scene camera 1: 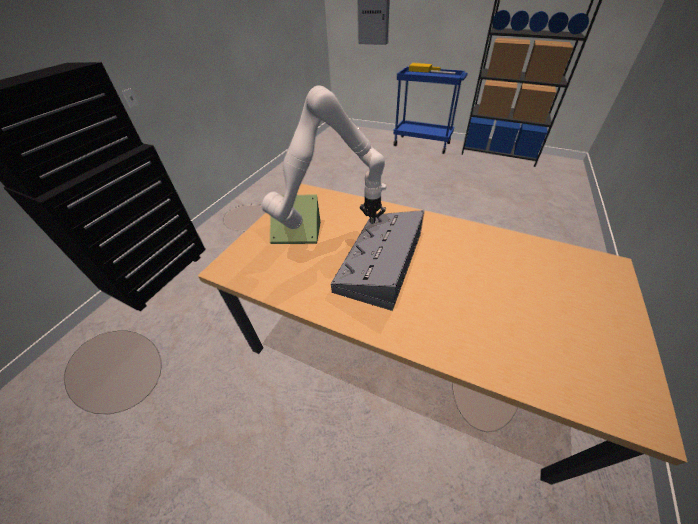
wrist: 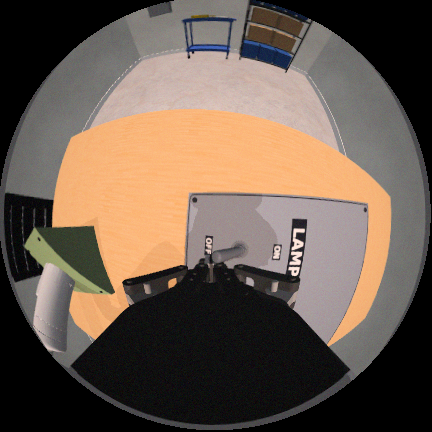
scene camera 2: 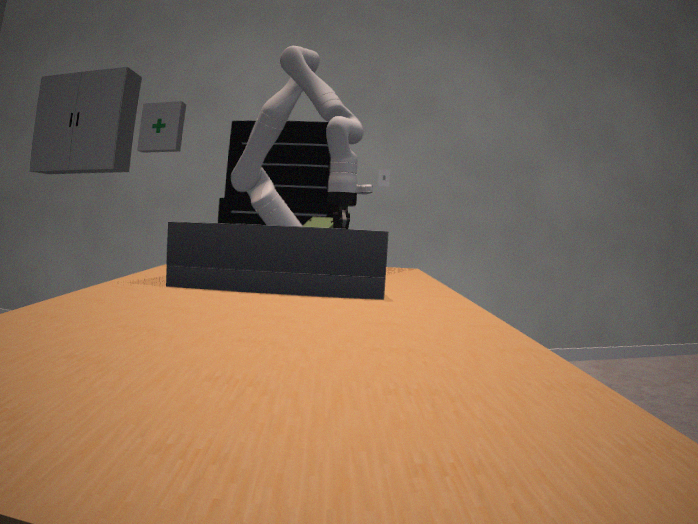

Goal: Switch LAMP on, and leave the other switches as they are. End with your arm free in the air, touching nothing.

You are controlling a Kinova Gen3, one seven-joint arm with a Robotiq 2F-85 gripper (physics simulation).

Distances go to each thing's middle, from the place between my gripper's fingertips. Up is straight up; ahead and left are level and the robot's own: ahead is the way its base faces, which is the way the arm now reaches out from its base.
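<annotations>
There is the grey sloped switch panel [scene camera 2: 288,260], and my hand is 11 cm short of it and 15 cm to the left of it.
</annotations>
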